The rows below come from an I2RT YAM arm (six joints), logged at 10 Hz.
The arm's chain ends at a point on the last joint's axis. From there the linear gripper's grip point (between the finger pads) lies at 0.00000 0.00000 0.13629 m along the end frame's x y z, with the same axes.
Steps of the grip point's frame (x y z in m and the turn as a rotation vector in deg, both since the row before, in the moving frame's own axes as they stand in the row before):
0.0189, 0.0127, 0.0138, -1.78, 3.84, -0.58
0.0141, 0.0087, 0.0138, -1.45, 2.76, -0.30
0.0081, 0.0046, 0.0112, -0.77, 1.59, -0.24
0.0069, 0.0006, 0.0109, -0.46, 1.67, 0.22
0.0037, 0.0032, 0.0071, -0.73, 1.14, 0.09
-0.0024, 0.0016, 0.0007, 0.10, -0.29, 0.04
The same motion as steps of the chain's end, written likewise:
0.0098, 0.0085, 0.0142, -1.78, 3.84, -0.58
0.0075, 0.0053, 0.0140, -1.45, 2.76, -0.30
0.0043, 0.0028, 0.0113, -0.77, 1.59, -0.24
0.0029, -0.0005, 0.0110, -0.46, 1.67, 0.22
0.0010, 0.0015, 0.0071, -0.73, 1.14, 0.09
-0.0017, 0.0018, 0.0007, 0.10, -0.29, 0.04

